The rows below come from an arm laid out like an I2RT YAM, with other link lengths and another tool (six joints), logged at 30 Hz.
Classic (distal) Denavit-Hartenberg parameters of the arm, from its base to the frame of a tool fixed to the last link. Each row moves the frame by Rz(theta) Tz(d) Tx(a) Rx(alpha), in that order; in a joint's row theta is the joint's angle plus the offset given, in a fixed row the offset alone. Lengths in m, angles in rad.
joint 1: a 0.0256, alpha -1.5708, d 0.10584, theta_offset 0
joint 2: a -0.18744, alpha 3.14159, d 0, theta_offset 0
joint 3: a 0.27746, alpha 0, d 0, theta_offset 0.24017
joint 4: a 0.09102, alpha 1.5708, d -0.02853, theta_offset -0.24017
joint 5: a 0, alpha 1.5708, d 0.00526, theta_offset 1.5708
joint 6: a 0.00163, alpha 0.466, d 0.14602, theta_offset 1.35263
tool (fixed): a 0, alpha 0, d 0.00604, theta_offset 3.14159
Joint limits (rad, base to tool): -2.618..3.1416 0..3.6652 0..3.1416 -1.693..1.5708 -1.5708..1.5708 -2.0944..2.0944
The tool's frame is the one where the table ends.
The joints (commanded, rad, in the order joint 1, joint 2, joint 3, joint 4, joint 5, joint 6), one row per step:
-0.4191 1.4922 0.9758 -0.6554 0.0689 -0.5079
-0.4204 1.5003 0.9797 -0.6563 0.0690 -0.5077
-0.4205 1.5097 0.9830 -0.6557 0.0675 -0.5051
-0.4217 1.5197 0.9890 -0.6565 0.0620 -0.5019
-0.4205 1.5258 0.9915 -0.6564 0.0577 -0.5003
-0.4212 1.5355 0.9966 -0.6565 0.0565 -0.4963
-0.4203 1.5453 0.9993 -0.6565 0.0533 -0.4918
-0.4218 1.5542 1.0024 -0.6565 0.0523 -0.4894
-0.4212 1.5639 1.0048 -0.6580 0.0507 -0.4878
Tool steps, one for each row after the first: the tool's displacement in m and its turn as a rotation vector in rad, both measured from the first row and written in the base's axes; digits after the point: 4 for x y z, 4 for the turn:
-0.0001 -0.0005 -0.0015 0.0021 0.0047 -0.0015
0.0000 -0.0003 -0.0035 0.0064 0.0085 -0.0034
0.0006 -0.0002 -0.0049 0.0140 0.0102 -0.0055
0.0011 0.0008 -0.0062 0.0196 0.0114 -0.0042
0.0014 0.0006 -0.0077 0.0238 0.0144 -0.0081
0.0014 0.0015 -0.0102 0.0308 0.0188 -0.0103
0.0011 0.0011 -0.0122 0.0348 0.0232 -0.0137
0.0006 0.0019 -0.0148 0.0402 0.0303 -0.0141

